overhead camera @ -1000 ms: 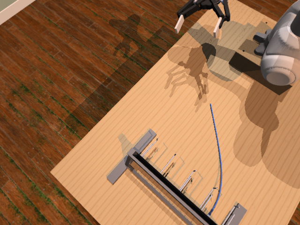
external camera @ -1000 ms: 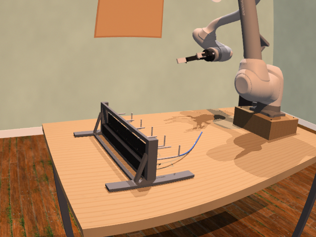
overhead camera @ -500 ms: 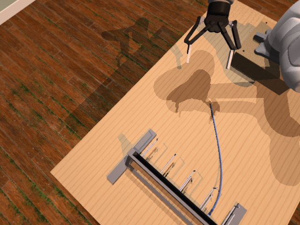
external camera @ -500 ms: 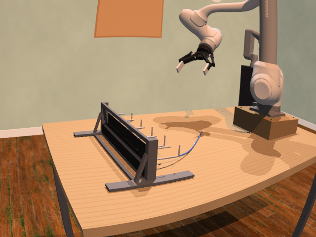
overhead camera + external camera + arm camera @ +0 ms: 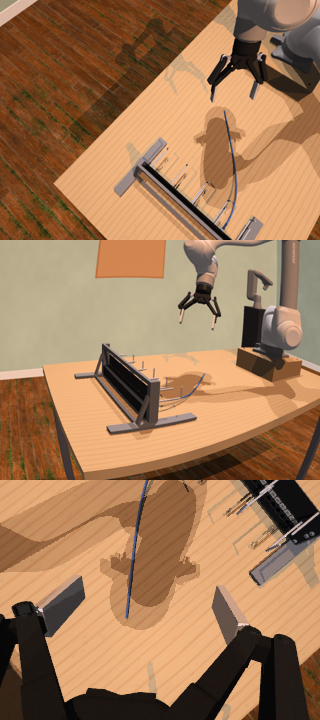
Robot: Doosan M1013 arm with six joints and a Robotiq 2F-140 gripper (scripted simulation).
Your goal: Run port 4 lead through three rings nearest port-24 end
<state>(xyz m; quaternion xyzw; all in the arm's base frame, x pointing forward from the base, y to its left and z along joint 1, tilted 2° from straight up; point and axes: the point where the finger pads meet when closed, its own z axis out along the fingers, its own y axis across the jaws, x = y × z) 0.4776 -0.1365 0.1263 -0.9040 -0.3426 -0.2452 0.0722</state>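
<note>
The lead end lies 60 mm behind my hand, 10 mm to the left of it and 240 mm below it. From my hand the other things lie so: dark grey rack 390 mm ahead, 80 mm to the left, 170 mm below.
</note>
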